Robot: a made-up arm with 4 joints. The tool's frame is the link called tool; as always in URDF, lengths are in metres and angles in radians. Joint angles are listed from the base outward.
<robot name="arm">
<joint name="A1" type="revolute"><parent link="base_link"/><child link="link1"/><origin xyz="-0.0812 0.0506 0.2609" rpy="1.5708 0.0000 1.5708"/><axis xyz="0 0 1"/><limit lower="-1.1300" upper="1.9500"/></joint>
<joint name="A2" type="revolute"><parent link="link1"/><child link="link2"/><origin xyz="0.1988 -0.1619 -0.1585" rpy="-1.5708 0.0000 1.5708"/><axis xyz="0 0 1"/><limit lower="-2.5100" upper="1.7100"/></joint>
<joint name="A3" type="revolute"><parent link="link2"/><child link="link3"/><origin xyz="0.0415 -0.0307 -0.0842" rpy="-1.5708 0.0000 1.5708"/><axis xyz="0 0 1"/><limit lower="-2.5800" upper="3.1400"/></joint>
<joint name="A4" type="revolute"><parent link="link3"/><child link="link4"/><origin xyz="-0.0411 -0.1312 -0.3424" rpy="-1.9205 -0.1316 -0.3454"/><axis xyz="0 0 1"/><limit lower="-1.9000" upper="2.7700"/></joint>
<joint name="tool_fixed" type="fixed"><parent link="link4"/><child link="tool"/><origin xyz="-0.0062 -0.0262 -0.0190" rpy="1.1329 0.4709 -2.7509"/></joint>
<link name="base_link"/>
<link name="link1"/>
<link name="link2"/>
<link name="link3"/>
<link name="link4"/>
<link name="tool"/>
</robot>
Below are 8 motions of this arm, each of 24 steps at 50 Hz.
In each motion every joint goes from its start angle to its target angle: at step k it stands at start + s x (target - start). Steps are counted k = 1, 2, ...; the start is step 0. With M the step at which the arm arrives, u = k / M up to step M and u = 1 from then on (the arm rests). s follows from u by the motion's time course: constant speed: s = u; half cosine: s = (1 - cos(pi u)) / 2; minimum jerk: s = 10 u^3 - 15 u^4 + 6 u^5.
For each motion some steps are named. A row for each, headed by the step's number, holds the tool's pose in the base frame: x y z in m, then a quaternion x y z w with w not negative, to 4 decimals.
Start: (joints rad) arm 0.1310 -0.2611 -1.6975 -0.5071
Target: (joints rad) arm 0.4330 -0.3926 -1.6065 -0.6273
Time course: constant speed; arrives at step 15
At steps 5, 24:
5: 0.0199 0.3709 0.4762 0.2197 0.0010 0.6788 0.7007
24: 0.0498 0.3256 0.5114 0.3498 -0.0328 0.6345 0.6884

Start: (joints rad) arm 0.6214 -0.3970 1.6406 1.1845
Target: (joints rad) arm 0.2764 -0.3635 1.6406 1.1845
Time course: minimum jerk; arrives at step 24
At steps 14, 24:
14: -0.2197 0.2123 0.5638 0.2584 0.8134 -0.2386 0.4634
24: -0.2241 0.2472 0.5426 0.2331 0.7946 -0.2862 0.4820

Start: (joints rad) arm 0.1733 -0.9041 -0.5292 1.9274
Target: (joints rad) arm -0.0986 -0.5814 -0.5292 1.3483
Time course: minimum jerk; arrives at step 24
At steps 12, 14, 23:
12: 0.1054 0.2105 0.2902 -0.3521 0.7052 0.5875 0.1834
14: 0.0944 0.2128 0.2988 -0.3574 0.7102 0.5588 0.2359
23: 0.0677 0.2218 0.3151 -0.3736 0.7038 0.4922 0.3505

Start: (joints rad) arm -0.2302 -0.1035 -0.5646 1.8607
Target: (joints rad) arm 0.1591 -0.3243 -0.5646 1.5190
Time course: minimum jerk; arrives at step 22
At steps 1, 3, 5, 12, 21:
1: -0.0674 0.2537 0.4163 -0.5868 0.6910 0.3617 0.2176
3: -0.0659 0.2524 0.4169 -0.5844 0.6896 0.3657 0.2217
5: -0.0613 0.2482 0.4188 -0.5768 0.6851 0.3781 0.2345
12: -0.0246 0.2152 0.4283 -0.5023 0.6413 0.4739 0.3344
21: 0.0033 0.1918 0.4290 -0.4269 0.5982 0.5433 0.4058

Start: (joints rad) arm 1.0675 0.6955 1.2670 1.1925
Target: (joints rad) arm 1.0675 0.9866 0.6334 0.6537
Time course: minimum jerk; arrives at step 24
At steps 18, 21, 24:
18: -0.5479 0.1103 0.3993 0.5065 0.1401 -0.1091 0.8438
21: -0.5472 0.1093 0.3958 0.4956 0.1059 -0.1234 0.8532
24: -0.5471 0.1092 0.3952 0.4936 0.0995 -0.1259 0.8548

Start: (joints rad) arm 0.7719 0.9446 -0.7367 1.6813
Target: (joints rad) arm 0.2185 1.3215 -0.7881 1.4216
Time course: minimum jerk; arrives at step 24
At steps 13, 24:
13: -0.5154 0.1654 0.4565 -0.5824 0.1830 0.1038 0.7852
24: -0.5547 0.2218 0.3803 -0.6622 0.1018 0.0286 0.7418

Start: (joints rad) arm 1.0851 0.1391 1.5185 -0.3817
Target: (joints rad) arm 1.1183 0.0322 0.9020 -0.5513
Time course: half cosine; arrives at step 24
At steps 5, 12, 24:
5: -0.3804 -0.0157 0.5271 0.3978 0.3511 -0.6049 0.5938
12: -0.3427 -0.0405 0.5039 0.4161 0.2948 -0.5440 0.6664
24: -0.2854 -0.0636 0.4811 0.4472 0.2187 -0.4560 0.7378

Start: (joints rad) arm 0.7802 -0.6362 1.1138 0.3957
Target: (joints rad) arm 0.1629 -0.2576 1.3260 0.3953
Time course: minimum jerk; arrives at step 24
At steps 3, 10, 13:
3: -0.0932 0.0652 0.5079 0.1538 0.7263 -0.1293 0.6573
10: -0.1413 0.1112 0.5199 0.1222 0.6739 -0.2515 0.6838
13: -0.1762 0.1489 0.5193 0.0996 0.6261 -0.3297 0.6996

